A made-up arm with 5 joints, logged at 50 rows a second.
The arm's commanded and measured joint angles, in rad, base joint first. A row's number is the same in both.
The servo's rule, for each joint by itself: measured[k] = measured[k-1] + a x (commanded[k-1-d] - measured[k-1]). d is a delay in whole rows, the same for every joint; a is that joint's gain. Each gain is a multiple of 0.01, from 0.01 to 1. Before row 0 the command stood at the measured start. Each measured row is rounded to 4 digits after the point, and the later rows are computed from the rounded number. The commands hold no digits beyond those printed.
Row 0, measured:
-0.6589, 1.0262, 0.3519, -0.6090, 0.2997
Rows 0 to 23, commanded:
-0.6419, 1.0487, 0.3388, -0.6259, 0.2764
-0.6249, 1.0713, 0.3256, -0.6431, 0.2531
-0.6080, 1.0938, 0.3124, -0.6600, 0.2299
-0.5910, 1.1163, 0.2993, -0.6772, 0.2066
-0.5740, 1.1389, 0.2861, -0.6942, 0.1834
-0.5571, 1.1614, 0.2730, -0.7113, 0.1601
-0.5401, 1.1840, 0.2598, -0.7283, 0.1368
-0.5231, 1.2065, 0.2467, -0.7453, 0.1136
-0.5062, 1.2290, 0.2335, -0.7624, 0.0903
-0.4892, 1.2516, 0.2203, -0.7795, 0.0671
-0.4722, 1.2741, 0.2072, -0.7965, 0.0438
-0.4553, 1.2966, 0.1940, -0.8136, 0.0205
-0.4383, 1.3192, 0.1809, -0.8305, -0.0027
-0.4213, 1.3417, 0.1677, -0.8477, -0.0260
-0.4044, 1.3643, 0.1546, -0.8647, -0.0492
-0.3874, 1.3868, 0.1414, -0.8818, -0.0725
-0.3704, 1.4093, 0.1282, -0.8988, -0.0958
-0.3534, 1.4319, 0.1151, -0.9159, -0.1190
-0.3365, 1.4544, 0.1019, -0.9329, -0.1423
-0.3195, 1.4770, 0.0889, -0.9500, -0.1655
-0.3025, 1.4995, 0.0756, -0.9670, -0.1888
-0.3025, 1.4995, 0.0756, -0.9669, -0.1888
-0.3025, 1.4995, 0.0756, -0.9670, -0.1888
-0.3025, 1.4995, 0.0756, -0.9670, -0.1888
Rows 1 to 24, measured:
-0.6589, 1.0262, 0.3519, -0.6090, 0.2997
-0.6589, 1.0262, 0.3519, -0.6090, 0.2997
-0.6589, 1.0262, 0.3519, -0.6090, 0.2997
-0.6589, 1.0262, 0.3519, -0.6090, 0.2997
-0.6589, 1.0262, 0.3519, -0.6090, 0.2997
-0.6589, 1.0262, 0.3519, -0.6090, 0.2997
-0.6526, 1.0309, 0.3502, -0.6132, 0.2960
-0.6424, 1.0394, 0.3470, -0.6207, 0.2891
-0.6297, 1.0508, 0.3425, -0.6305, 0.2796
-0.6154, 1.0646, 0.3369, -0.6422, 0.2679
-0.6001, 1.0802, 0.3303, -0.6552, 0.2544
-0.5842, 1.0973, 0.3229, -0.6692, 0.2393
-0.5679, 1.1155, 0.3147, -0.6840, 0.2229
-0.5513, 1.1346, 0.3059, -0.6993, 0.2054
-0.5346, 1.1544, 0.2965, -0.7151, 0.1870
-0.5178, 1.1748, 0.2866, -0.7312, 0.1678
-0.5009, 1.1957, 0.2763, -0.7475, 0.1480
-0.4840, 1.2169, 0.2656, -0.7640, 0.1276
-0.4671, 1.2384, 0.2546, -0.7806, 0.1068
-0.4502, 1.2601, 0.2433, -0.7974, 0.0856
-0.4333, 1.2820, 0.2318, -0.8142, 0.0640
-0.4163, 1.3040, 0.2200, -0.8311, 0.0422
-0.3993, 1.3261, 0.2081, -0.8480, 0.0201
-0.3823, 1.3483, 0.1960, -0.8650, -0.0022
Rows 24 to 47, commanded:
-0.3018, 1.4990, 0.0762, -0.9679, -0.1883
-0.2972, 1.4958, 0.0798, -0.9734, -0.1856
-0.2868, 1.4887, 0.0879, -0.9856, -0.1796
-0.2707, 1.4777, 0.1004, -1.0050, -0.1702
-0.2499, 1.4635, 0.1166, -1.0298, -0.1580
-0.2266, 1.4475, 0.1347, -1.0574, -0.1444
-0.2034, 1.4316, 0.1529, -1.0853, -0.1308
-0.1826, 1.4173, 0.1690, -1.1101, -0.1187
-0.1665, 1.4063, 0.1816, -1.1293, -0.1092
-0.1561, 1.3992, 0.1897, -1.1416, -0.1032
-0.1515, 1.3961, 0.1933, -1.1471, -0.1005
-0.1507, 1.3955, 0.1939, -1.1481, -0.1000
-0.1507, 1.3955, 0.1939, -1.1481, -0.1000
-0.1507, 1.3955, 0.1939, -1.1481, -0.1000
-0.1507, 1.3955, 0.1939, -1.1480, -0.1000
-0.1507, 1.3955, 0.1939, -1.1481, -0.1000
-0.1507, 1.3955, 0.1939, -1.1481, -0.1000
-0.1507, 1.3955, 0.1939, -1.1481, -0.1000
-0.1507, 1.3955, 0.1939, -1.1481, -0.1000
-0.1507, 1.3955, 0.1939, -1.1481, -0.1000
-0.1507, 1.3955, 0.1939, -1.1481, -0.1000
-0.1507, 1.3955, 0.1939, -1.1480, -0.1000
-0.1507, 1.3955, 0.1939, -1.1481, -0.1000
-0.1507, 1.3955, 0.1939, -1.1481, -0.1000
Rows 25 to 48, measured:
-0.3654, 1.3706, 0.1838, -0.8820, -0.0246
-0.3484, 1.3929, 0.1715, -0.8990, -0.0471
-0.3314, 1.4153, 0.1590, -0.9160, -0.0698
-0.3207, 1.4330, 0.1482, -0.9287, -0.0888
-0.3140, 1.4470, 0.1388, -0.9383, -0.1048
-0.3097, 1.4580, 0.1306, -0.9455, -0.1182
-0.3068, 1.4666, 0.1235, -0.9511, -0.1294
-0.3032, 1.4727, 0.1178, -0.9567, -0.1384
-0.2971, 1.4761, 0.1139, -0.9639, -0.1450
-0.2873, 1.4764, 0.1121, -0.9742, -0.1490
-0.2735, 1.4737, 0.1127, -0.9881, -0.1504
-0.2561, 1.4682, 0.1156, -1.0054, -0.1494
-0.2366, 1.4605, 0.1204, -1.0254, -0.1464
-0.2166, 1.4514, 0.1267, -1.0466, -0.1420
-0.1981, 1.4419, 0.1338, -1.0673, -0.1368
-0.1826, 1.4329, 0.1411, -1.0859, -0.1314
-0.1711, 1.4252, 0.1479, -1.1012, -0.1265
-0.1636, 1.4190, 0.1539, -1.1129, -0.1223
-0.1588, 1.4141, 0.1591, -1.1217, -0.1187
-0.1558, 1.4102, 0.1636, -1.1283, -0.1157
-0.1539, 1.4071, 0.1675, -1.1332, -0.1132
-0.1527, 1.4047, 0.1709, -1.1369, -0.1111
-0.1520, 1.4028, 0.1739, -1.1397, -0.1093
-0.1515, 1.4013, 0.1765, -1.1418, -0.1078

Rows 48 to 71, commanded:
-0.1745, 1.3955, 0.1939, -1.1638, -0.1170
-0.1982, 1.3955, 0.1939, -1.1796, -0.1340
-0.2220, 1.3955, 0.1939, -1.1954, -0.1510
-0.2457, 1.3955, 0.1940, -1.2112, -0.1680
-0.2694, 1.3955, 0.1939, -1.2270, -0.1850
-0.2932, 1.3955, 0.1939, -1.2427, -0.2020
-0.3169, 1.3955, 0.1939, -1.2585, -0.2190
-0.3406, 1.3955, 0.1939, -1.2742, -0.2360
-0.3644, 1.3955, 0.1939, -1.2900, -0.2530
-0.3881, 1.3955, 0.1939, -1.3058, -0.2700
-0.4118, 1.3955, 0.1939, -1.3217, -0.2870
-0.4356, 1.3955, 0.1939, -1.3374, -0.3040
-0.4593, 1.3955, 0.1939, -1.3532, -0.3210
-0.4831, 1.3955, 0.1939, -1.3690, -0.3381
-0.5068, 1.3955, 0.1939, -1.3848, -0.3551
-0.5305, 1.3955, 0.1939, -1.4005, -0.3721
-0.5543, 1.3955, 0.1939, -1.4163, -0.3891
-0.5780, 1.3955, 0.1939, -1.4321, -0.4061
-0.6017, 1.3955, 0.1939, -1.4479, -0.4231
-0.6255, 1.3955, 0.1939, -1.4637, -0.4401
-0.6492, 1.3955, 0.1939, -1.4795, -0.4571
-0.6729, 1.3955, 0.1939, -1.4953, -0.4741
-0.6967, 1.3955, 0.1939, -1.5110, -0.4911
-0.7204, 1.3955, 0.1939, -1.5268, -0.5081
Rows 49 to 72, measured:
-0.1512, 1.4001, 0.1788, -1.1434, -0.1066
-0.1510, 1.3991, 0.1808, -1.1446, -0.1055
-0.1509, 1.3983, 0.1825, -1.1455, -0.1046
-0.1508, 1.3977, 0.1840, -1.1461, -0.1039
-0.1508, 1.3972, 0.1853, -1.1466, -0.1033
-0.1508, 1.3968, 0.1864, -1.1470, -0.1028
-0.1596, 1.3965, 0.1874, -1.1512, -0.1051
-0.1739, 1.3963, 0.1882, -1.1583, -0.1097
-0.1917, 1.3961, 0.1889, -1.1676, -0.1163
-0.2117, 1.3960, 0.1896, -1.1785, -0.1246
-0.2330, 1.3959, 0.1902, -1.1906, -0.1343
-0.2553, 1.3958, 0.1907, -1.2036, -0.1451
-0.2781, 1.3957, 0.1911, -1.2173, -0.1569
-0.3012, 1.3957, 0.1915, -1.2315, -0.1696
-0.3246, 1.3957, 0.1918, -1.2461, -0.1829
-0.3481, 1.3957, 0.1921, -1.2610, -0.1968
-0.3717, 1.3957, 0.1923, -1.2762, -0.2112
-0.3953, 1.3957, 0.1925, -1.2915, -0.2260
-0.4190, 1.3957, 0.1927, -1.3069, -0.2412
-0.4427, 1.3957, 0.1929, -1.3224, -0.2567
-0.4664, 1.3957, 0.1930, -1.3380, -0.2724
-0.4901, 1.3957, 0.1931, -1.3536, -0.2884
-0.5139, 1.3957, 0.1932, -1.3693, -0.3045
-0.5376, 1.3957, 0.1933, -1.3850, -0.3208

